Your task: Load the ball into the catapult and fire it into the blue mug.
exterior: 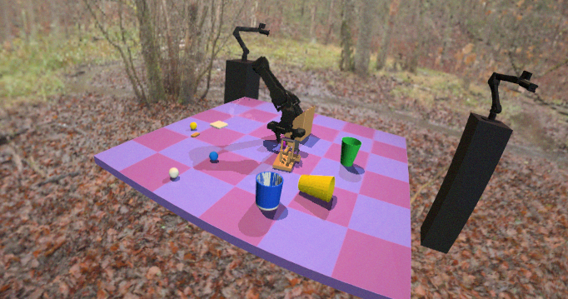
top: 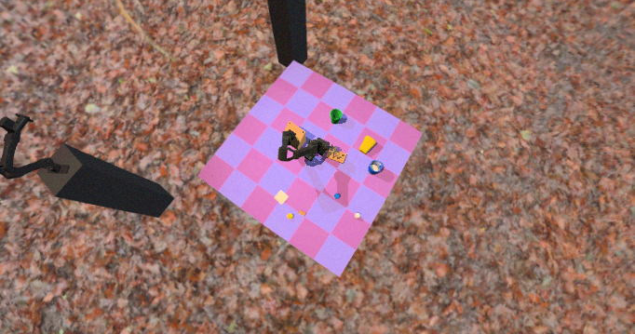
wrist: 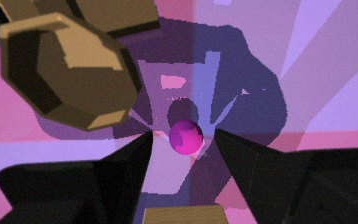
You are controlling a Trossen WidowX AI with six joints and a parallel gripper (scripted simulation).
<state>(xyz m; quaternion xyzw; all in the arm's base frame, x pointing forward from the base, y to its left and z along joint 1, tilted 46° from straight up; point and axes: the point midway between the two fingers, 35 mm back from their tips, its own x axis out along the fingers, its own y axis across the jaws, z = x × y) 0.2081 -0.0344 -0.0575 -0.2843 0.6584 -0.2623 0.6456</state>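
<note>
Right now my gripper tip is 110 mm short of the wooden catapult, 80 mm to the right of it and 40 mm below it. Also, from my gripper tip: green cup: 320 mm to the left, 30 mm behind, 20 mm above; small ball: right at my gripper tip; blue ball: 330 mm ahead, 180 mm to the right, 10 mm above.
</note>
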